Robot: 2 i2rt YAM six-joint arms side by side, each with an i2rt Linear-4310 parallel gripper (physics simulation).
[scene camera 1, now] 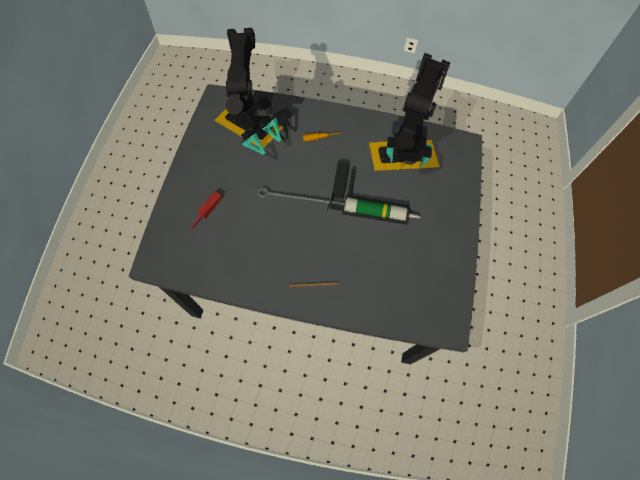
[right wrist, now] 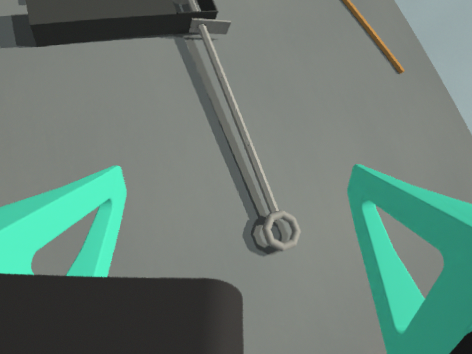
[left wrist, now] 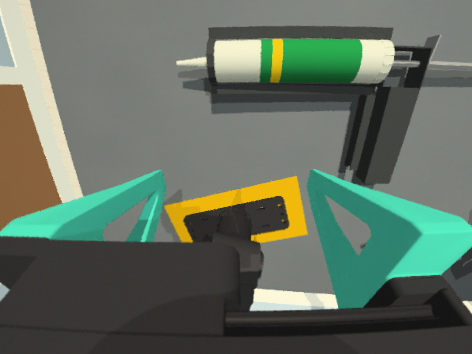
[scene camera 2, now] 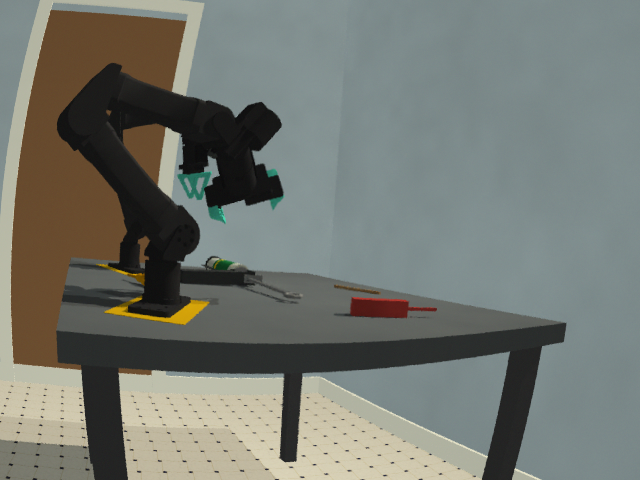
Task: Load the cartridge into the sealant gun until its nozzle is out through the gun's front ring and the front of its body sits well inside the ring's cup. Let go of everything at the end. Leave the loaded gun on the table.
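Pixels of known places: left gripper, between the fingertips: (scene camera 1: 406, 164) (left wrist: 236, 177) (scene camera 2: 195, 198); right gripper, between the fingertips: (scene camera 1: 272, 147) (right wrist: 236, 178) (scene camera 2: 248, 214); left arm's base, origin of its link: (left wrist: 235, 220) (scene camera 2: 129, 270); right arm's base, origin of its link: (scene camera 2: 161, 307).
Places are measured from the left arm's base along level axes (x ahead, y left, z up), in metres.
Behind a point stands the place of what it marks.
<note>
The white and green cartridge (scene camera 1: 371, 207) @(x 0.241, y -0.178, z 0.049 m) (scene camera 2: 224, 264) @(x 0.212, y -0.183, z 0.042 m) (left wrist: 310, 61) @(x 0.232, y -0.167, z 0.050 m) lies in the cradle of the sealant gun (scene camera 1: 339, 178) @(x 0.106, y -0.271, z 0.033 m) (scene camera 2: 214, 276) @(x 0.109, y -0.289, z 0.021 m) (left wrist: 390, 135) @(x 0.110, y -0.267, z 0.033 m) (right wrist: 110, 22) @(x 0.099, y -0.286, z 0.027 m) on the table. Its nozzle (scene camera 1: 415, 215) @(x 0.276, y -0.021, z 0.030 m) (left wrist: 192, 62) @(x 0.277, y -0.024, z 0.030 m) sticks out through the dark front ring (left wrist: 211, 61) @(x 0.266, y -0.053, z 0.054 m), and the body's front end meets the ring. The gun's rod stretches back to a pull ring (scene camera 1: 263, 192) @(x 0.137, y -0.540, z 0.018 m) (scene camera 2: 293, 295) @(x 0.114, y -0.562, z 0.016 m) (right wrist: 282, 230). My left gripper (scene camera 1: 407, 156) @(x 0.172, y -0.070, z 0.209 m) (left wrist: 236, 177) @(x 0.172, y -0.070, z 0.209 m) is open and empty, above the table behind the gun. My right gripper (scene camera 1: 264, 138) @(x 0.037, y -0.500, z 0.166 m) (right wrist: 236, 178) @(x 0.037, y -0.500, z 0.166 m) is open and empty, high above the table.
A red tool (scene camera 1: 210, 204) @(x 0.162, y -0.739, z 0.030 m) (scene camera 2: 378, 307) @(x 0.142, y -0.752, z 0.017 m) lies at the left in scene camera 1. An orange screwdriver (scene camera 1: 316, 136) @(x -0.094, y -0.333, z 0.024 m) lies between the arm bases. A thin brown stick (scene camera 1: 313, 284) @(x 0.481, y -0.403, z 0.006 m) (scene camera 2: 356, 288) @(x 0.478, y -0.403, z 0.006 m) (right wrist: 375, 37) @(x 0.478, y -0.413, z 0.005 m) lies near the table's far side from the arms. Yellow plates (scene camera 1: 379, 164) @(x 0.039, y -0.107, z 0.001 m) mark the arm bases.
</note>
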